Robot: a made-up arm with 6 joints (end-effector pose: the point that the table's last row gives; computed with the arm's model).
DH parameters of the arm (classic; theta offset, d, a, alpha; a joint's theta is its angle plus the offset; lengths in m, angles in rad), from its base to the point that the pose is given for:
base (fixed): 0 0.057 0 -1.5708
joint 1: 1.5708 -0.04 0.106 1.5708
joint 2: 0 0.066 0.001 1.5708
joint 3: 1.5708 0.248 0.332 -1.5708
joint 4: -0.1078 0 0.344 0
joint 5: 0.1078 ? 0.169 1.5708
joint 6: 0 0.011 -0.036 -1.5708
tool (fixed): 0 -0.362 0 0
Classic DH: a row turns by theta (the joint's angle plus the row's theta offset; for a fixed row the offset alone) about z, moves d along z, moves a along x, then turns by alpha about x.
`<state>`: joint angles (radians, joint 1 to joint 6).
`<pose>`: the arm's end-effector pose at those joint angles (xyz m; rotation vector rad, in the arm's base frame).
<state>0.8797 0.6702 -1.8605 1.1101 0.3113 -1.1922</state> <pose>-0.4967 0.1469 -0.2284 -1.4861 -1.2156 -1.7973</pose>
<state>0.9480 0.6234 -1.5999 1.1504 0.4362 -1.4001</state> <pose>-0.4376 0.1473 -0.3863 -1.3542 -1.1592 -2.1272</pose>
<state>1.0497 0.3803 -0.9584 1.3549 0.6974 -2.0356</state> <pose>-0.0258 0.0217 -0.6344 -0.1305 -1.1343 -2.7531</pose>
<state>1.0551 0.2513 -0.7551 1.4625 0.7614 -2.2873</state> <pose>0.1732 0.0067 -0.5802 0.5336 -1.0662 -2.7018</pose>
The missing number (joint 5, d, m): 0.08
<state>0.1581 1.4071 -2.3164 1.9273 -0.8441 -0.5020</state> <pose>-0.2651 -0.0046 0.0351 -1.2914 -1.1952 -2.1206</pose>
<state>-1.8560 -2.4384 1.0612 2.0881 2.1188 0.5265</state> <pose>-0.1820 0.0552 0.3164 0.4705 1.9434 0.4132</pose>
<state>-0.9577 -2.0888 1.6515 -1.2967 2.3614 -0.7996</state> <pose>-0.1575 0.6095 0.3933 3.0715 0.0564 0.2261</pose>
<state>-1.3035 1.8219 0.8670 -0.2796 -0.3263 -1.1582</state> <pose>0.5646 -0.3160 0.3308 1.7700 -0.1576 1.3898</pose>
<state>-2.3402 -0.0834 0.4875 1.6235 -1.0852 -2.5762</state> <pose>-0.4311 0.0923 -0.0883 -0.1808 -0.2245 -0.5541</pose>
